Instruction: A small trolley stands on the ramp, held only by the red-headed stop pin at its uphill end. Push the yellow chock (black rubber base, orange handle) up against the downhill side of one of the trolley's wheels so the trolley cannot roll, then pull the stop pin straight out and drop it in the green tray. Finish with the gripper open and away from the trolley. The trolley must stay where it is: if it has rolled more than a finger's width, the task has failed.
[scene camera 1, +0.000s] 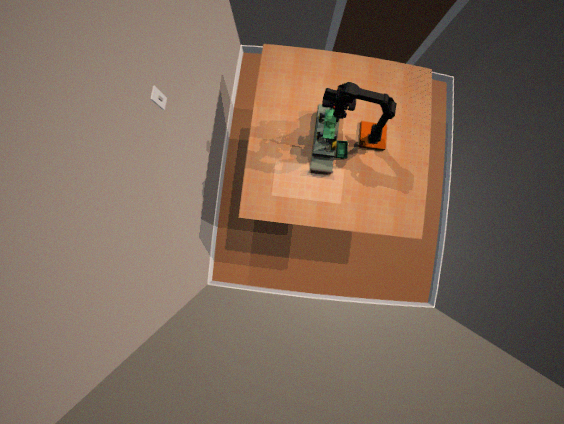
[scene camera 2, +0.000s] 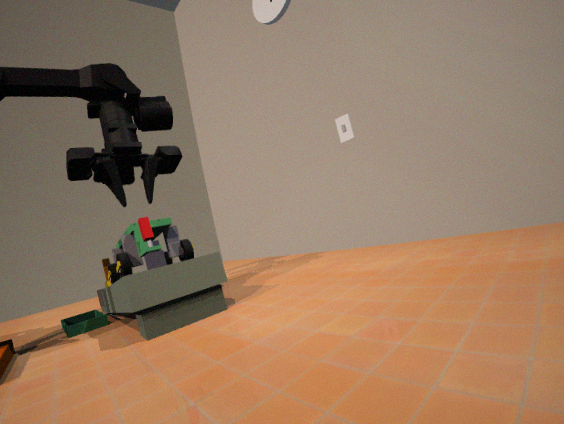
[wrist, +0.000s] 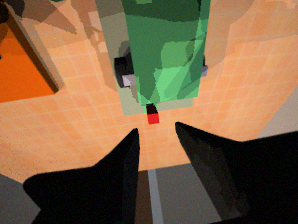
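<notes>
The robot's gripper (scene camera 2: 138, 204) (wrist: 156, 129) is visible from the scene and from the wrist. A grey ramp (scene camera 2: 134, 292) is visible too.
</notes>
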